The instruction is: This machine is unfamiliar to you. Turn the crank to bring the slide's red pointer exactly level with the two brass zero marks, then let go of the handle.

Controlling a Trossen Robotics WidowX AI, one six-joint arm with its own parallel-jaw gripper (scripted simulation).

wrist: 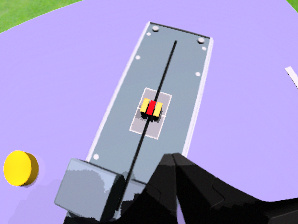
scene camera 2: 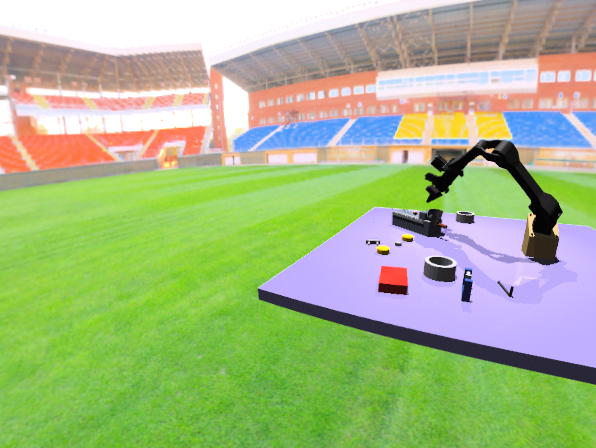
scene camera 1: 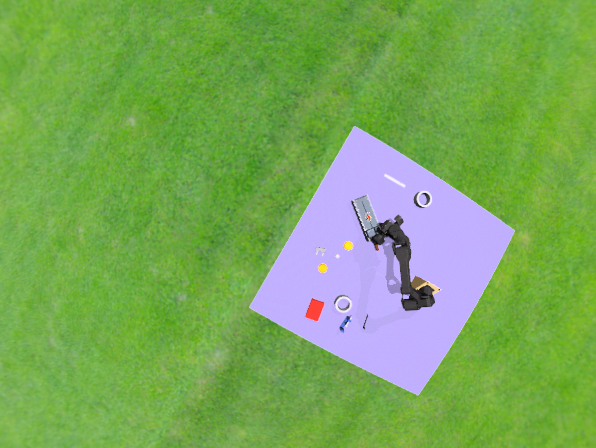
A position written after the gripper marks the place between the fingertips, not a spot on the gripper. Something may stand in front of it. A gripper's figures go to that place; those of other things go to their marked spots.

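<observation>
Gripper (wrist: 171,160): 10 cm from the lens. A machine (wrist: 168,65): 22 cm from the lens.
</observation>
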